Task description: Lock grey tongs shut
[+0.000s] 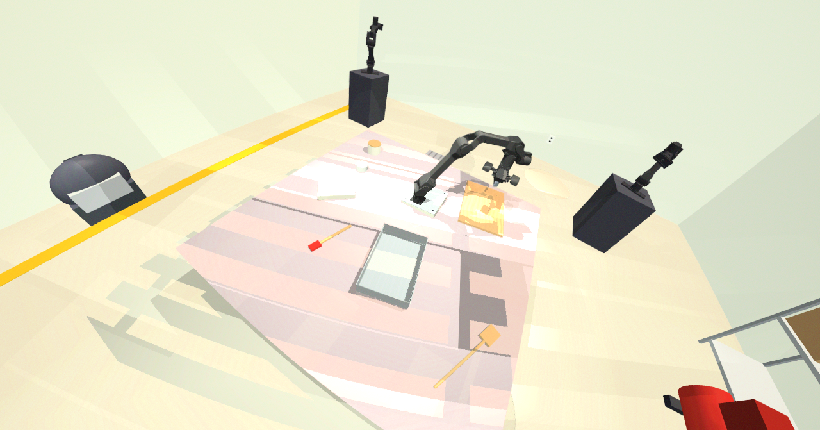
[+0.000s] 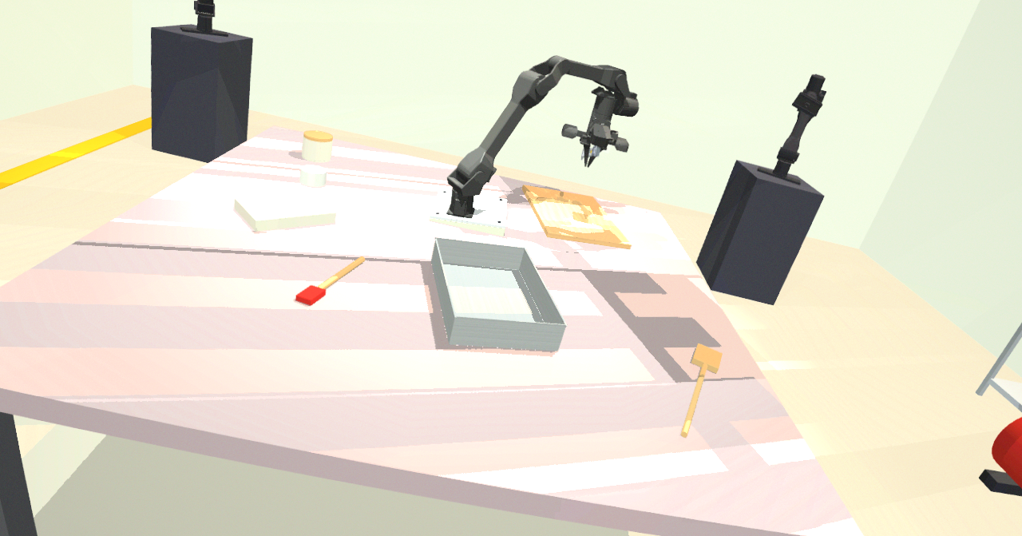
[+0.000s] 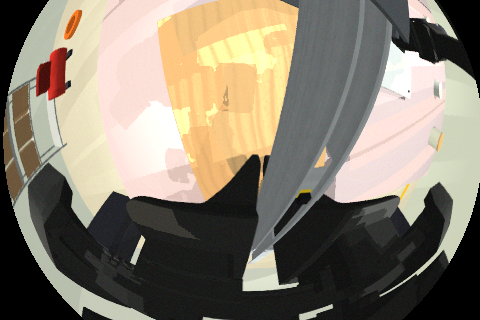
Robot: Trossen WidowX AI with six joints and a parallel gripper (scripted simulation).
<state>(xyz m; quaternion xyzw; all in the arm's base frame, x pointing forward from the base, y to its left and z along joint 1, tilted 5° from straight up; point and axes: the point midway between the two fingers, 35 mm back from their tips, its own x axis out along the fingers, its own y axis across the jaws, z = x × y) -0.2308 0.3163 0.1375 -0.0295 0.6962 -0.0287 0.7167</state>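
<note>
My gripper tip is 150 mm above the wooden board. From my gripper tip the other things lie so: grey roasting tin 610 mm ahead, 190 mm to the right, 130 mm below; pale block 450 mm ahead, 670 mm to the right, 140 mm below; red spatula 700 mm ahead, 480 mm to the right, 150 mm below.
</note>
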